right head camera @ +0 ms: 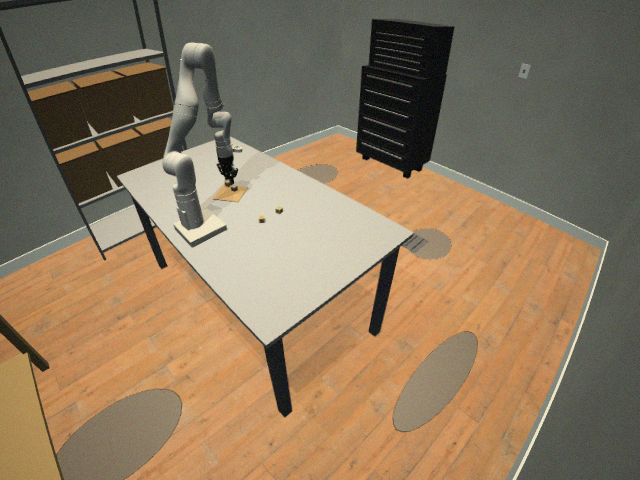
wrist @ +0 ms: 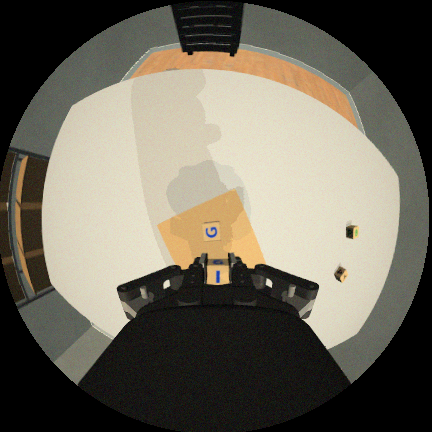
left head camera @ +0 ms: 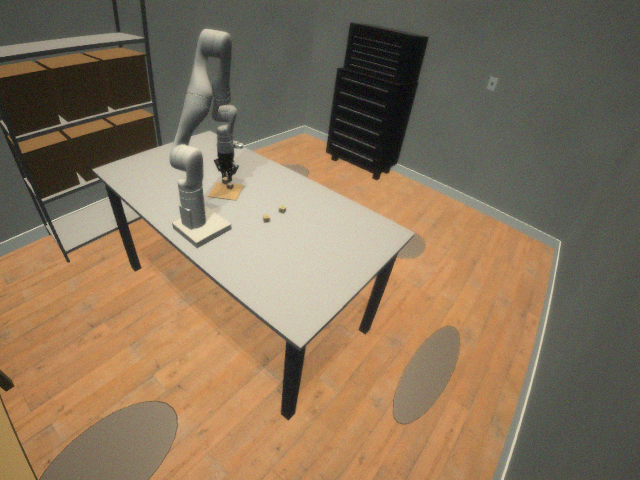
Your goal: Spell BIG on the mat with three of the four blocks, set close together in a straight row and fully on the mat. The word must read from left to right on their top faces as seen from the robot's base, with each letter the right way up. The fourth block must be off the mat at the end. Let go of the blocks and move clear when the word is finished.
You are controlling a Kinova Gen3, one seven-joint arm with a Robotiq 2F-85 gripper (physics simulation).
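My gripper (left head camera: 224,178) (right head camera: 227,180) (wrist: 217,260) points down over the mat (left head camera: 232,194) (right head camera: 234,196) (wrist: 245,231), shut on the I block (left head camera: 224,180) (right head camera: 227,183) (wrist: 218,276). Its blue I faces up; a side face bears another blue letter. Whether it touches the mat is unclear. The G block (left head camera: 230,186) (right head camera: 234,188) (wrist: 211,231) lies on the mat, blue G up, beyond the held block in the wrist view, with a gap. Off the mat, at right in the wrist view, are a block with a green letter (wrist: 352,232) and one with a dark letter (wrist: 341,274).
The grey table (left head camera: 310,258) (right head camera: 310,258) (wrist: 300,150) carries the robot's pale base plate (left head camera: 206,232) (right head camera: 204,234) near one long edge, between the mat and the camera side. A shelf unit and a black drawer cabinet (left head camera: 372,103) (right head camera: 400,103) stand off the table.
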